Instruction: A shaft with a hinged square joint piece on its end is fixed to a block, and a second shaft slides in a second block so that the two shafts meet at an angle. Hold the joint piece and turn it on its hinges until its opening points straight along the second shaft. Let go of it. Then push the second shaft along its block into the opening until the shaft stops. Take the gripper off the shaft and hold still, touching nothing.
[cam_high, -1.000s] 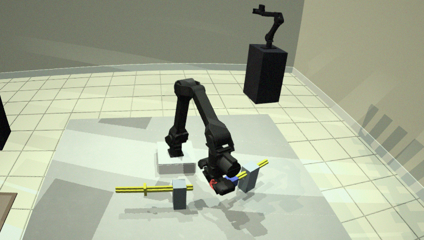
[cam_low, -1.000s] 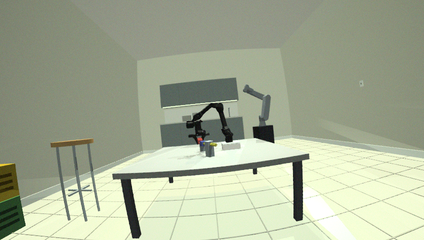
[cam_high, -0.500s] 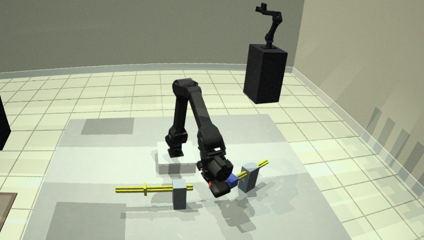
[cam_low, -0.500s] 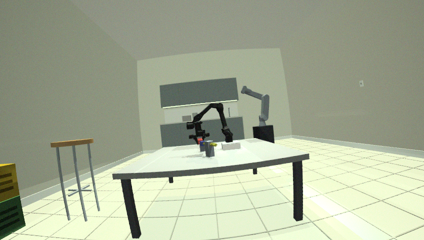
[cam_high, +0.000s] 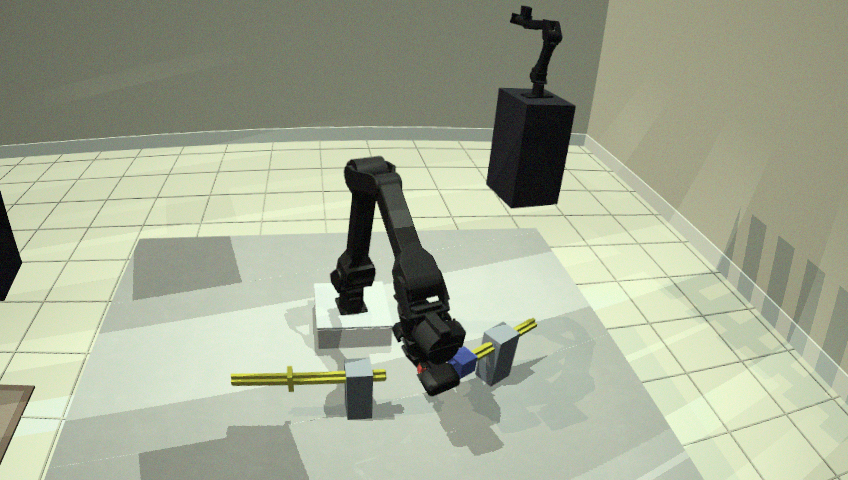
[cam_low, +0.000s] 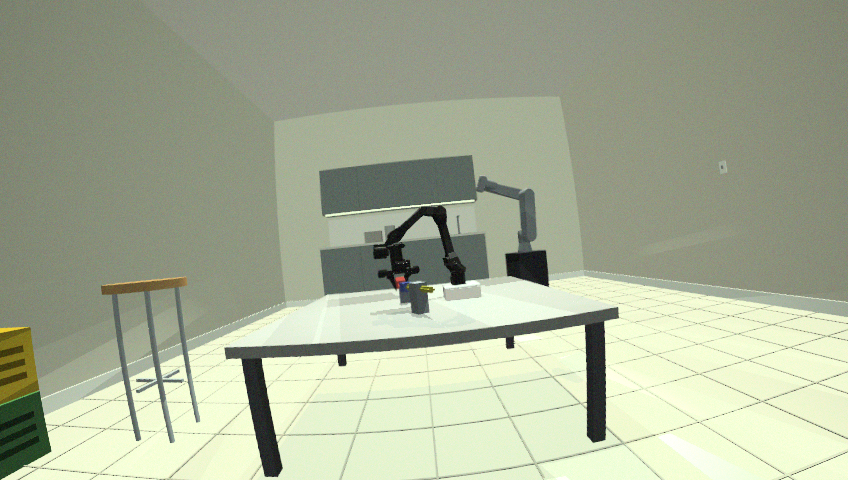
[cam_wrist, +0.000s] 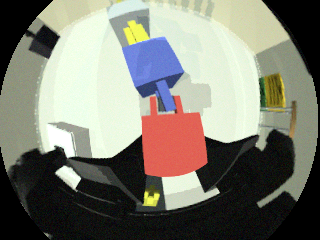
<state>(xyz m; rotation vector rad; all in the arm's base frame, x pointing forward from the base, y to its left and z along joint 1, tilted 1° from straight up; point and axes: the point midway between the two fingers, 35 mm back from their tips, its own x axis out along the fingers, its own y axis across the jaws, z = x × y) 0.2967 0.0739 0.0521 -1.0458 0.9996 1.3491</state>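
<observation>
Now: gripper tip 30 mm below the red square joint piece.
</observation>
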